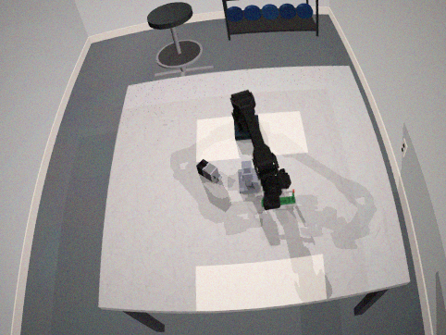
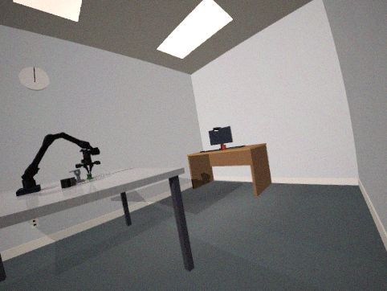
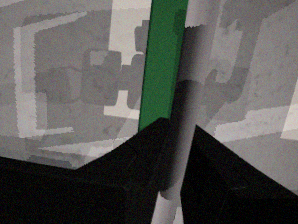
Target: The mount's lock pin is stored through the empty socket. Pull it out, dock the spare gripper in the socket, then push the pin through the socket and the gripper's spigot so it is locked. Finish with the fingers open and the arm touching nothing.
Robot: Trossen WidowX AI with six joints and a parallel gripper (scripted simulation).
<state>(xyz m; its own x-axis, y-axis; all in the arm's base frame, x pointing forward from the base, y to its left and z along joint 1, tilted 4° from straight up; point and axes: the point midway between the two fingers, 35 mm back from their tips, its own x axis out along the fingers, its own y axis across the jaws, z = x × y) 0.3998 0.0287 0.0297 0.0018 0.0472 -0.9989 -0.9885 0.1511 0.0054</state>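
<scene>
Now: gripper tip 2 cm to the right of the green cradle and 2 cm above it. Round my gripper tip: spare gripper: 20 cm behind, 22 cm to the right, 1 cm below; mount: 12 cm behind, 8 cm to the right, 1 cm above.
</scene>
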